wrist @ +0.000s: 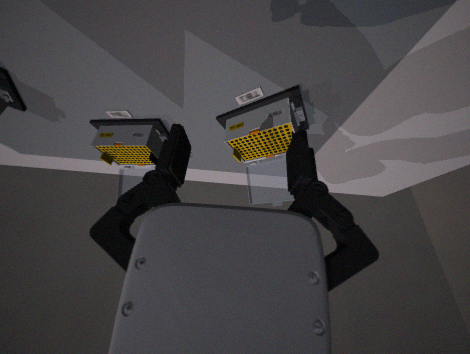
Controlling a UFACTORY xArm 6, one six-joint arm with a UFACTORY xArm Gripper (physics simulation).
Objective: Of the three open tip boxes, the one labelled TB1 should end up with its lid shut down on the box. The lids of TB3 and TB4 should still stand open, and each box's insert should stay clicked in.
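Places are measured from the arm's base along level axes (x ahead, y left, z up), in metres.
Pixels of known places: gripper, between the fingertips: (238,138).
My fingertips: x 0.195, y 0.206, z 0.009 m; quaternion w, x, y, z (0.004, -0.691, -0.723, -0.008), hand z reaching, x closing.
Note:
For each thing: its top centre in the pictures, then the offset to it from my fingertips. "pt": a spot on its surface instead.
- TB1 box, centre of its top: (261,145) dx +0.142, dy +0.043, dz -0.098 m
- TB4 box, centre of its top: (126,155) dx +0.214, dy -0.236, dz -0.098 m
- dark base corner, a spot on its surface: (15,92) pt dx +0.120, dy -0.403, dz -0.159 m
The TB1 box (257,120) is right of centre, its lettering blurred. Its yellow insert (264,143) sits in the box, with orange clips at its edges. Its clear lid (270,184) stands open, partly hidden by the right finger. The TB4 box (122,136) is at the left, with its yellow insert (127,154) seated and its clear lid (136,176) open, partly hidden by the left finger. TB3's insert and lid do not show. My gripper (238,138) is open and empty; its right finger overlaps TB1's right edge in view, its left finger TB4's right side. Contact cannot be told.
A dark base corner (15,92) shows at the left edge. White label cards (249,95) (119,114) lie beyond the dark holders of TB1 and TB4. The grey table's pale edge (215,178) runs behind the fingers, with the darker floor below it in view.

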